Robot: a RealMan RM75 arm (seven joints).
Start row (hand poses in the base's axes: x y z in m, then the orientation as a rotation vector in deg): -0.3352, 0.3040, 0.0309, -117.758, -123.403, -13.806
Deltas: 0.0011, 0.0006, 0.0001, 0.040, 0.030, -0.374; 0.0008, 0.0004, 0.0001, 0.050, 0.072, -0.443; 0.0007, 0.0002, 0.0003, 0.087, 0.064, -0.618; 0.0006, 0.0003, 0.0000, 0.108, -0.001, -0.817; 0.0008, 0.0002, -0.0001, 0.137, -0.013, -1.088; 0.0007, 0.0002, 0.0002, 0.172, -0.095, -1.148; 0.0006, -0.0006, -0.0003, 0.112, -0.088, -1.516; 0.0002, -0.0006, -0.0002, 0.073, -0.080, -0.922; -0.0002, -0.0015, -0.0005, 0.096, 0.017, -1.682; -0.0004, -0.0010, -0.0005, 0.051, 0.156, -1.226; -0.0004, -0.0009, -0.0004, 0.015, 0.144, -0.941; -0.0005, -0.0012, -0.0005, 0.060, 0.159, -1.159; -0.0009, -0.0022, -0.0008, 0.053, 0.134, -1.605; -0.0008, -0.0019, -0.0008, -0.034, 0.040, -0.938; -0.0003, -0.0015, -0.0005, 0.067, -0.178, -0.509; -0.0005, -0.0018, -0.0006, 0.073, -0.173, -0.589
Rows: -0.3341, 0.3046, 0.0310, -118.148, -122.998, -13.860; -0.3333, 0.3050, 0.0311, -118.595, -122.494, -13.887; -0.3326, 0.3052, 0.0314, -119.217, -121.799, -13.982; -0.3320, 0.3055, 0.0314, -120.065, -120.928, -14.193; -0.3312, 0.3057, 0.0313, -121.192, -119.769, -14.479; -0.3305, 0.3059, 0.0315, -122.380, -118.564, -14.897; -0.3299, 0.3053, 0.0312, -123.986, -116.999, -15.292; -0.3297, 0.3047, 0.0310, -124.959, -116.048, -15.566; -0.3299, 0.3032, 0.0305, -126.687, -114.229, -15.841; -0.3303, 0.3022, 0.0300, -127.899, -112.826, -15.855; -0.3307, 0.3013, 0.0296, -128.827, -111.743, -15.814; -0.3312, 0.3001, 0.0291, -129.938, -110.384, -15.822; -0.3321, 0.2979, 0.0283, -131.499, -108.543, -15.905; -0.3329, 0.2960, 0.0275, -132.453, -107.512, -15.941; -0.3332, 0.2945, 0.0270, -132.971, -106.993, -16.276; -0.3337, 0.2927, 0.0264, -133.561, -106.376, -16.620
